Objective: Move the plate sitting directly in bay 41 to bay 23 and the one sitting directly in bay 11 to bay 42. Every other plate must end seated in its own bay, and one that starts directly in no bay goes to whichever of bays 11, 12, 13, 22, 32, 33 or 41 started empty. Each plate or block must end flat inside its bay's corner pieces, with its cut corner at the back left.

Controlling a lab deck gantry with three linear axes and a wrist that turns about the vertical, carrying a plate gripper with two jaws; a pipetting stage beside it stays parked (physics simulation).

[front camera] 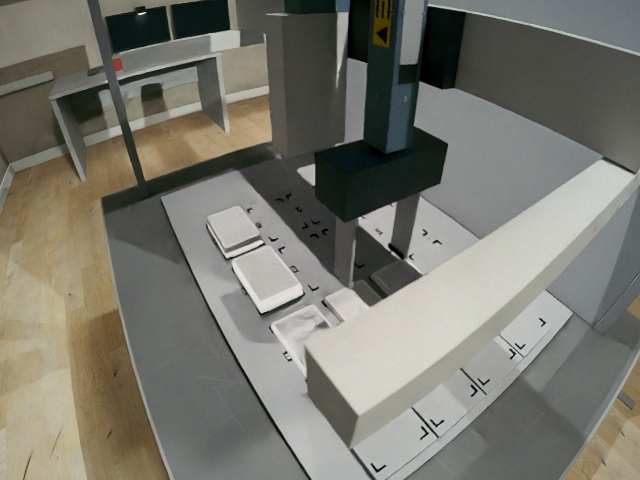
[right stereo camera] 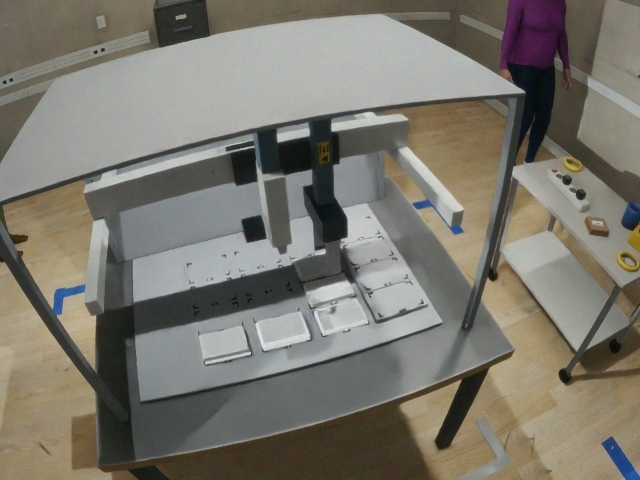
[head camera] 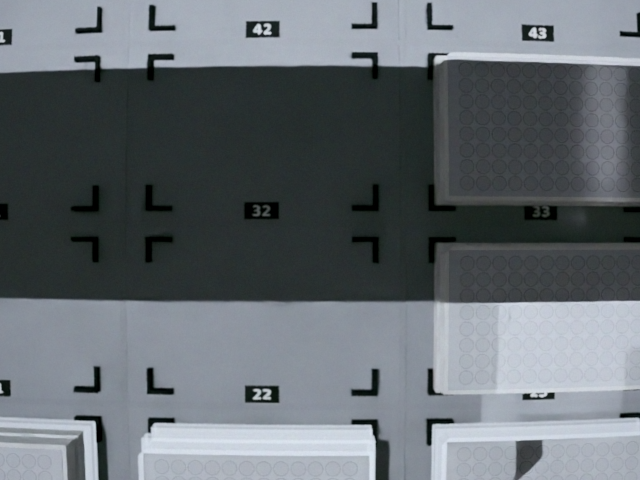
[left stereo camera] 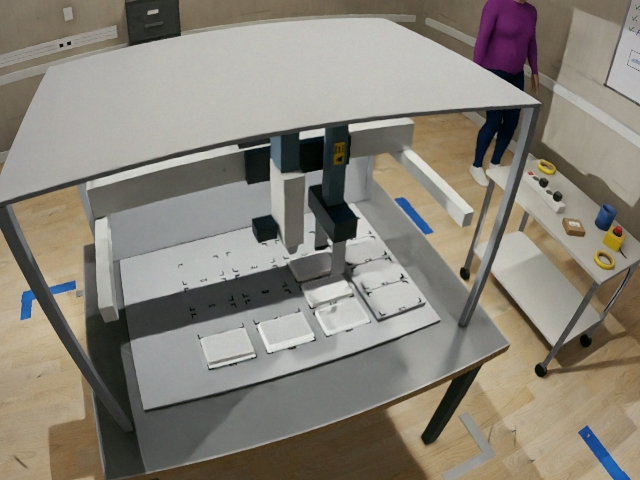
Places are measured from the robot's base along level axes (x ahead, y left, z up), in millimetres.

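Pixels of known places: gripper, fingertip midpoint: (front camera: 372, 265) (right stereo camera: 327, 260) (left stereo camera: 328, 260); robot's base, link origin: (front camera: 207, 226) (right stereo camera: 205, 364) (left stereo camera: 209, 368).
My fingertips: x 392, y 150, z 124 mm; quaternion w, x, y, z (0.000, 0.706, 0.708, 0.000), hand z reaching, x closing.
Ahead of a thing's pixels: the offset from my fingertips to its top centre. "pt": to the spot under its first point.
My gripper (front camera: 374, 269) (left stereo camera: 329, 261) is open and empty, raised about over bay 23. Its jaws do not show in the head view. A plate @(dx +0, dy +0, dz -109 mm) (front camera: 345, 304) (head camera: 568, 351) (left stereo camera: 327, 292) (right stereo camera: 330, 291) lies flat in bay 23, partly in shadow. Another plate @(dx +0, dy +107, dz -109 mm) (front camera: 395, 276) (head camera: 542, 129) (left stereo camera: 310, 266) lies in bay 33. Bay 13 holds a plate @(dx +0, dy -107, dz -109 mm) (front camera: 299, 322) (left stereo camera: 343, 315). Bay 12 holds a thick plate or stack @(dx -164, dy -107, dz -96 mm) (front camera: 267, 273) (head camera: 258, 467) (left stereo camera: 285, 328). In bay 11 a plate @(dx -328, dy -107, dz -96 mm) (front camera: 233, 227) (left stereo camera: 227, 345) (right stereo camera: 223, 342) rests on another. No plate shows at bay 41 in the stereo views. Cut corners are unclear.
The parked pipetting stage (front camera: 308, 87) (left stereo camera: 287, 206) (right stereo camera: 275, 206) hangs left of the gripper. A pale gantry beam (front camera: 465, 289) crosses the front view and hides part of the deck. Bays 22 and 32 hold no plate. A raised strip of bays @(pt dx +163, dy -114, dz -109 mm) (left stereo camera: 395, 299) stands at the right.
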